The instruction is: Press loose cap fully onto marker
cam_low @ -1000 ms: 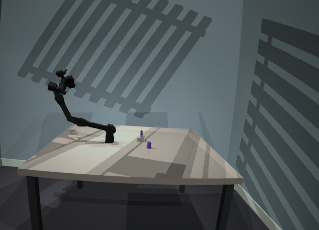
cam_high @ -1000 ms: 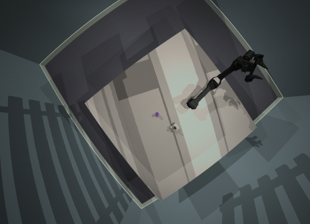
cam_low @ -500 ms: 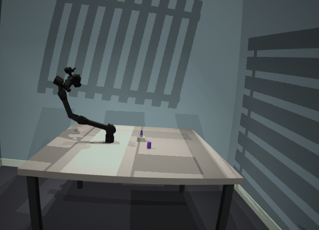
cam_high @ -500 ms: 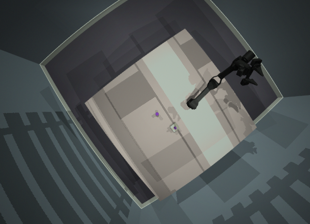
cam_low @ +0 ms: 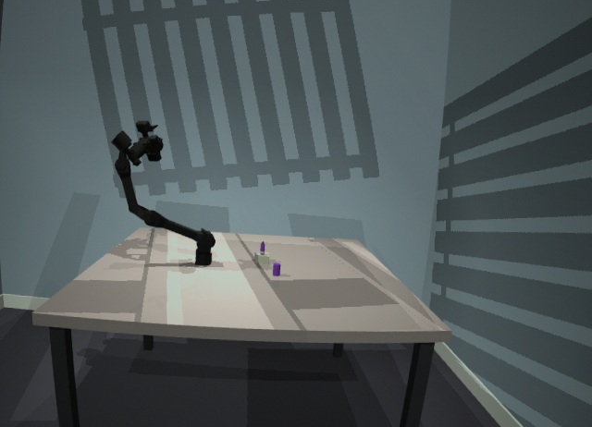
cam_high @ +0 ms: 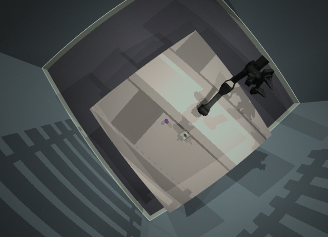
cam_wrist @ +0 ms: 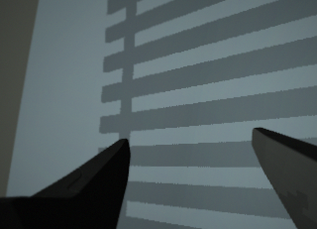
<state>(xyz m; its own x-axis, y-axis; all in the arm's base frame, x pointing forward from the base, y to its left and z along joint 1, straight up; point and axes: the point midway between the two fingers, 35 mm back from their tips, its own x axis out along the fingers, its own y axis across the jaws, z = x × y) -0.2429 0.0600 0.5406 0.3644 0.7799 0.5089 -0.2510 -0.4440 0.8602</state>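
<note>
Right now my gripper tip is 55 cm short of the purple cap, 53 cm above it and 21 cm to the left of it. From my gripper tip the other things lie so: pale holder block: 54 cm below, 49 cm ahead.
</note>
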